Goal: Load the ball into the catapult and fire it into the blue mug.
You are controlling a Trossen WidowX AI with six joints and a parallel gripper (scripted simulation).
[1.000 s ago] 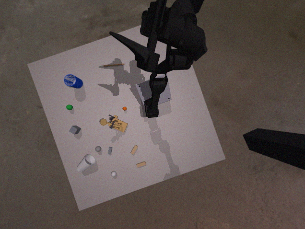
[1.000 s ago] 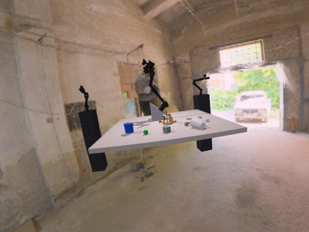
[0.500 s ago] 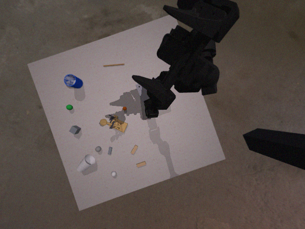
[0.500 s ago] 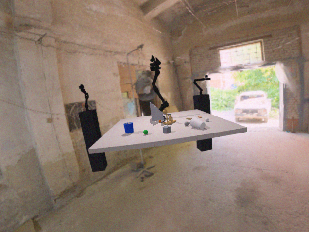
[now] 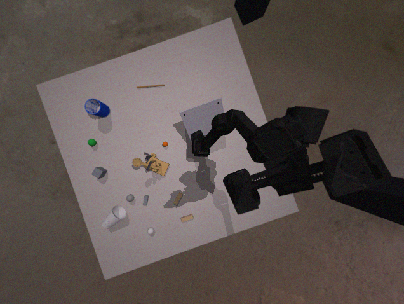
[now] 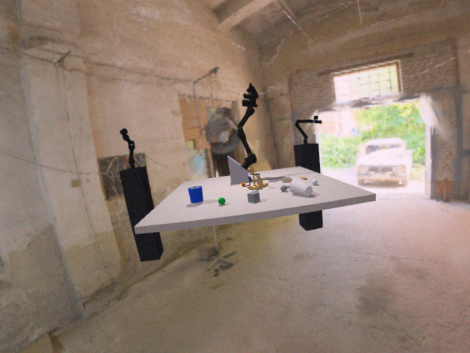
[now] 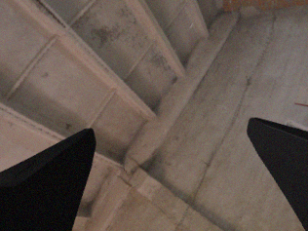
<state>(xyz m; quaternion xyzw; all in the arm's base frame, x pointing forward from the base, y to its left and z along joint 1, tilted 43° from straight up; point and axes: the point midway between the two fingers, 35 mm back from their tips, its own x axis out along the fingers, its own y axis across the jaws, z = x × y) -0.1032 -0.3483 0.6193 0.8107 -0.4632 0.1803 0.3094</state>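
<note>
My gripper tip is now 770 mm above the wooden catapult, 360 mm short of it and 160 mm to the left of it. From my gripper tip the other things lie so: small grey block: 840 mm below, 500 mm ahead, 60 mm to the left; grey ball: 820 mm below, 570 mm ahead; orange ball: 830 mm below, 240 mm ahead, 220 mm to the right.
</note>
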